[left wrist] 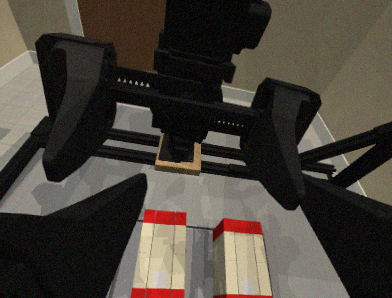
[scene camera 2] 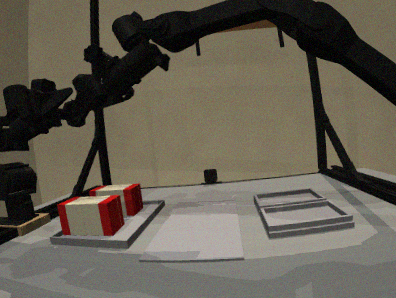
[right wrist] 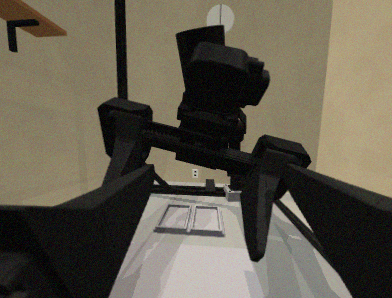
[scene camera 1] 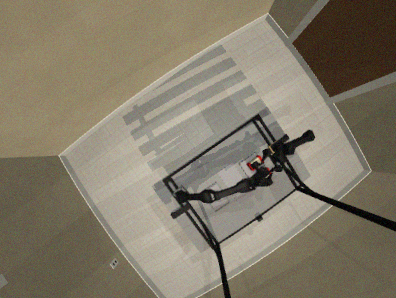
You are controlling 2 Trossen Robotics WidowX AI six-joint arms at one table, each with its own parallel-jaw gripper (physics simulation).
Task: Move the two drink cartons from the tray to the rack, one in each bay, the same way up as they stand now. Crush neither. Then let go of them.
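Places are measured from the left arm's base along level axes (x ahead, y left, z up), in metres.
Pixels of known places: left gripper, fingertip midpoint: (left wrist: 219, 180) (scene camera 2: 82, 112) (right wrist: 176, 238) (scene camera 1: 268, 167); right gripper, fingertip midpoint: (left wrist: 184, 191) (scene camera 2: 85, 94) (right wrist: 217, 169) (scene camera 1: 265, 167); left arm's base, link origin: (right wrist: 235, 188) (scene camera 1: 180, 194); right arm's base, link origin: (left wrist: 180, 149) (scene camera 2: 21, 219) (scene camera 1: 276, 147).
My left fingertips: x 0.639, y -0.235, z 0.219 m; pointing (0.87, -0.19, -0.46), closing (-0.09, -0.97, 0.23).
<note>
Ahead of a thing's pixels: the offset from my left fingertips to its top centre. "spot": to the spot under its first point.
Two cream cartons with red ends stand apart on the grey tray @(spot: dz -0.254, dx -0.030, dy +0.096 m) (scene camera 2: 90, 242). The nearer carton @(spot: dz -0.217, dx +0.001, dy +0.056 m) (scene camera 2: 82, 217) and the farther carton @(spot: dz -0.216, dx -0.073, dy -0.061 m) (scene camera 2: 132, 199) look uncrushed. The left wrist view shows one carton @(dz -0.189, dx -0.003, dy +0.025 m) (left wrist: 160, 255) beside the other carton @(dz -0.189, dx -0.017, dy -0.094 m) (left wrist: 244, 260). The grey rack @(dz -0.243, dx -0.440, dy +0.015 m) (scene camera 2: 310, 226) (right wrist: 191, 219) has two bays, both without a carton. My left gripper (left wrist: 219, 180) is open and empty, raised above the cartons. My right gripper is open and empty, high near the tray, facing the left gripper closely. In scene camera 2 the grippers overlap, so their fingertips are hard to separate.
A flat pale sheet (scene camera 2: 200, 240) (right wrist: 210, 272) lies between the tray and the rack. A small black block (scene camera 2: 210, 176) stands at the far table edge. Black frame posts (scene camera 2: 316, 110) rise behind the table. The left arm (scene camera 1: 230, 192) stretches across the table.
</note>
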